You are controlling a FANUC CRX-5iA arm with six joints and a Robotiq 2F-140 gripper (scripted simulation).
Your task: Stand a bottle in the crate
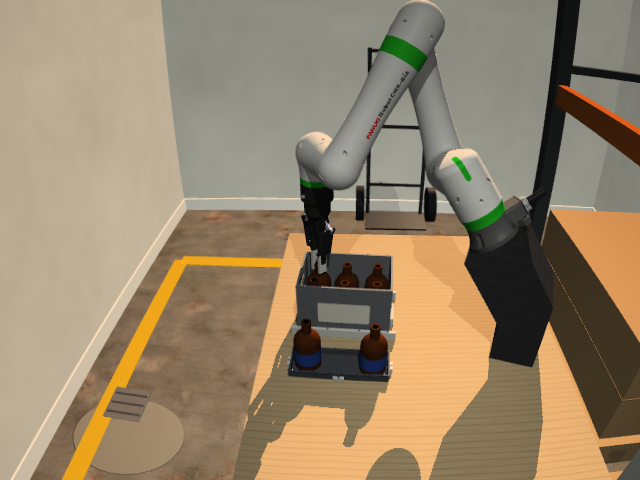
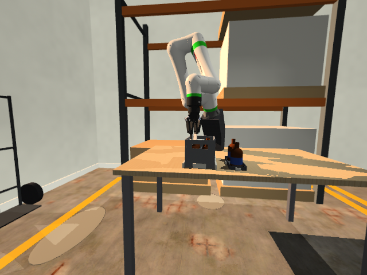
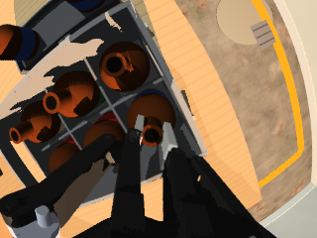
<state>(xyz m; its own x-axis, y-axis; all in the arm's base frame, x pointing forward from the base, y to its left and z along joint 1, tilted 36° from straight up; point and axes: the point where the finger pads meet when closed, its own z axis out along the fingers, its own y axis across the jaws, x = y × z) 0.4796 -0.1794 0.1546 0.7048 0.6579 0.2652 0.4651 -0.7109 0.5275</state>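
Now: hand 9 cm above the glass bottle. From my hand the other things lie so: tray 28 cm to the left, 16 cm below, 3 cm behind; grey crate 9 cm below, 8 cm behind, 6 cm to the left.
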